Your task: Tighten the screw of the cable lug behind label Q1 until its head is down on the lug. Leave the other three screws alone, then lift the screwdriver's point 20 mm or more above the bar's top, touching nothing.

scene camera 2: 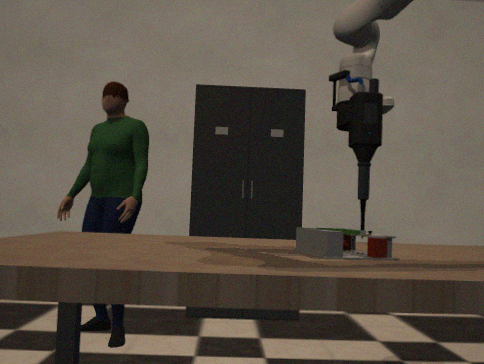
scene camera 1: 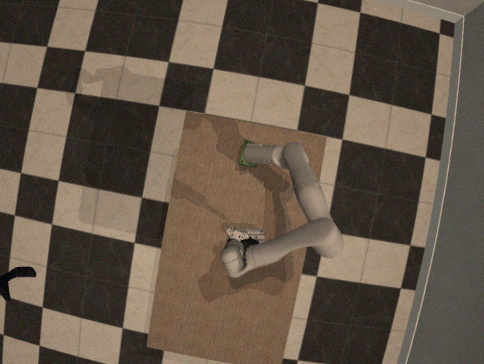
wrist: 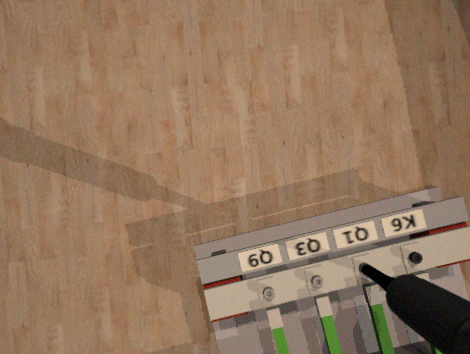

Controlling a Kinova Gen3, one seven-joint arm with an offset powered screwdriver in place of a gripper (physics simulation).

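Where they show: end effector, tool point: (scene camera 1: 250, 237) (wrist: 365, 269); arm's base, origin of the base link: (scene camera 1: 250, 153).
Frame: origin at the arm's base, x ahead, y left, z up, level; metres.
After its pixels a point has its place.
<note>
My gripper, a black screwdriver (scene camera 2: 363, 235) (wrist: 364, 267), has no fingers. In the wrist view its point is at the lug behind label Q1 (wrist: 355, 234) @[z -0.027, x 0.403, y 0.053 m] and covers that screw's head. Whether it is seated in the head cannot be told. In scene camera 2 it points straight down, its tip at about the height of the bar's top. The cream bar (wrist: 230, 302) @[z -0.028, x 0.436, y -0.034 m] also carries the Q9 screw (wrist: 268, 293) @[z -0.022, x 0.432, y -0.009 m] and the Q3 screw (wrist: 316, 281) @[z -0.022, x 0.428, y 0.023 m], both grey, and the darker K6 screw (wrist: 415, 258) @[z -0.022, x 0.422, y 0.087 m]. In scene camera 1 the arm hides the screwdriver's point.
Green cables (wrist: 331, 337) @[z -0.020, x 0.464, y 0.026 m] run from the lugs. A grey block (scene camera 2: 320, 243) @[z -0.046, x 0.522, y 0.106 m] and a red support (scene camera 2: 378, 247) @[z -0.048, x 0.421, y 0.128 m] stand at the bar on the wooden table (scene camera 1: 200, 150) @[z -0.070, x 0.010, y -0.266 m] (scene camera 2: 150, 252) @[z -0.070, x 0.826, y 0.121 m]. A person in green (scene camera 2: 119, 155) stands behind the table, left of a dark double door (scene camera 2: 247, 160).
</note>
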